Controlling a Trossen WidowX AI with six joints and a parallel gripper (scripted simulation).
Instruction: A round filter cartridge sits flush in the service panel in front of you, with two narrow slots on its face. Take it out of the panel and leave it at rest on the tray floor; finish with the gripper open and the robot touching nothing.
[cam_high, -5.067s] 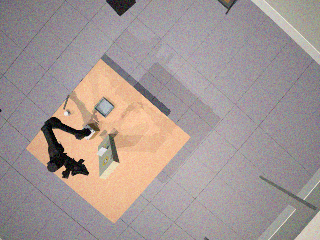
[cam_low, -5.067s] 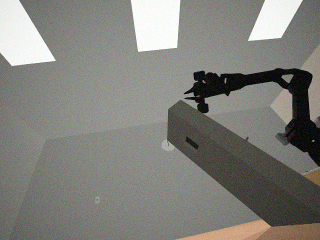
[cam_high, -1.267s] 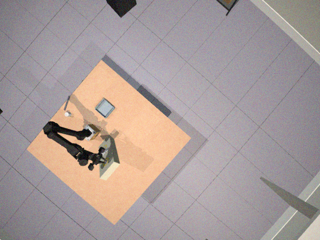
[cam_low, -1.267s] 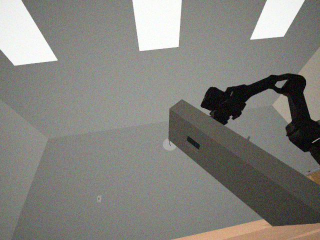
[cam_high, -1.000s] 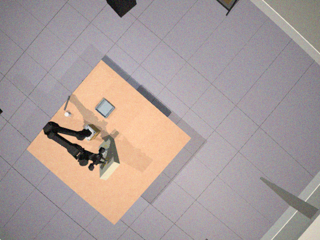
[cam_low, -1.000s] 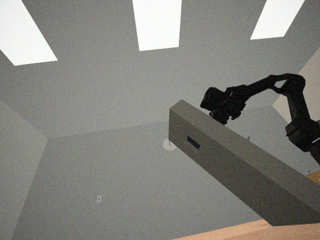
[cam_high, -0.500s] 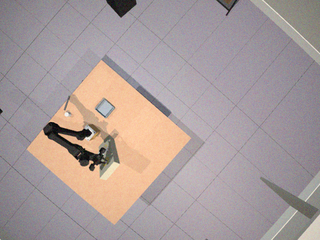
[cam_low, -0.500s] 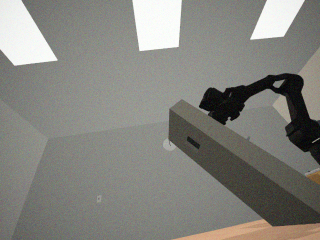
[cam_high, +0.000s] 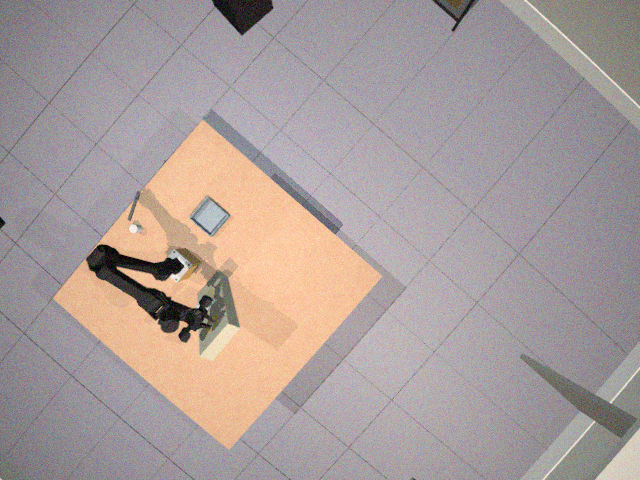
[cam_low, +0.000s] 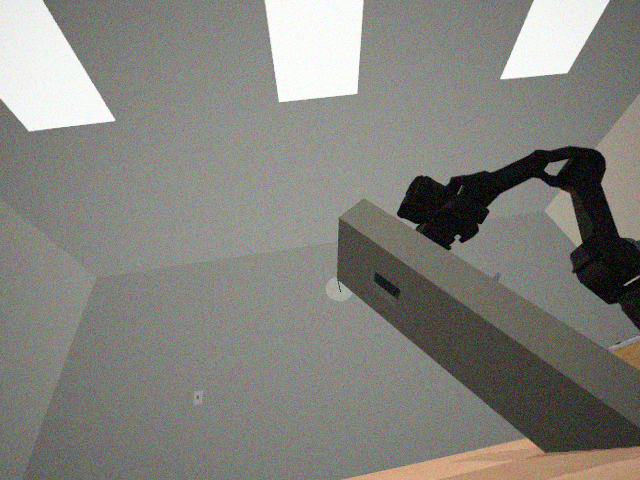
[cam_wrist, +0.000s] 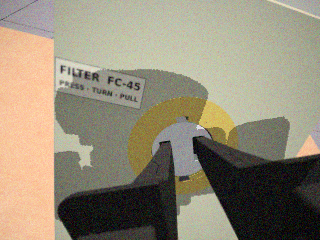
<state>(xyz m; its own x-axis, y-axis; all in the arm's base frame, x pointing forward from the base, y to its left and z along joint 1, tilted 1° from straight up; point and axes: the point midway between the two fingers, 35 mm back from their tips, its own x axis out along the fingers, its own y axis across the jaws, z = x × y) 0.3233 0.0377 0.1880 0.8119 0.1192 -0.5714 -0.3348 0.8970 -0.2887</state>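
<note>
The round filter cartridge is 1 cm ahead of my gripper tip and 1 cm below it. Round my gripper tip: light blue square tray: 45 cm behind, 22 cm to the left, 27 cm below.
</note>
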